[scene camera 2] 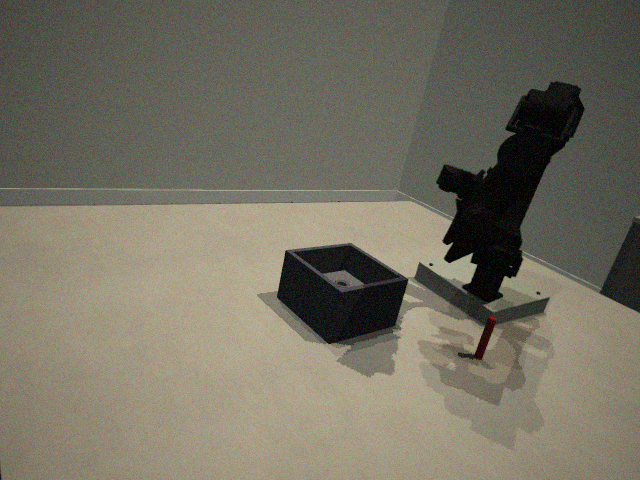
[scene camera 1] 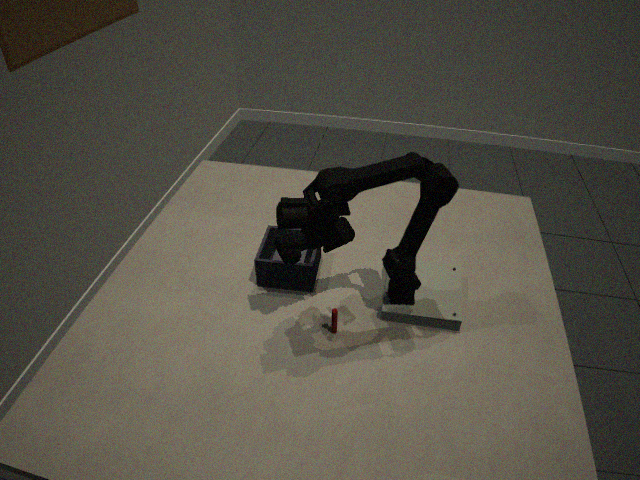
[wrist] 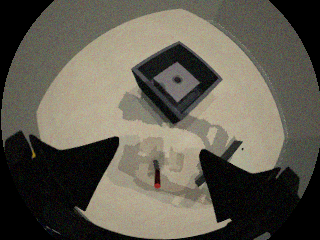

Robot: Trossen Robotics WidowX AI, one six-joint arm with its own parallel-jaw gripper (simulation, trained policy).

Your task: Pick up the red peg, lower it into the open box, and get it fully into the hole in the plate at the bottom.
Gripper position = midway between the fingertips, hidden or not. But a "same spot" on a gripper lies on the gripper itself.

Scene:
gripper: scene camera 2 445, 251; scene camera 1; wrist
dark blue box: scene camera 2; scene camera 1; wrist 144, 73
same spot on dark blue box: (scene camera 2: 335, 314) = (scene camera 1: 255, 271)
same spot on gripper: (scene camera 1: 336, 239) = (wrist: 231, 215)

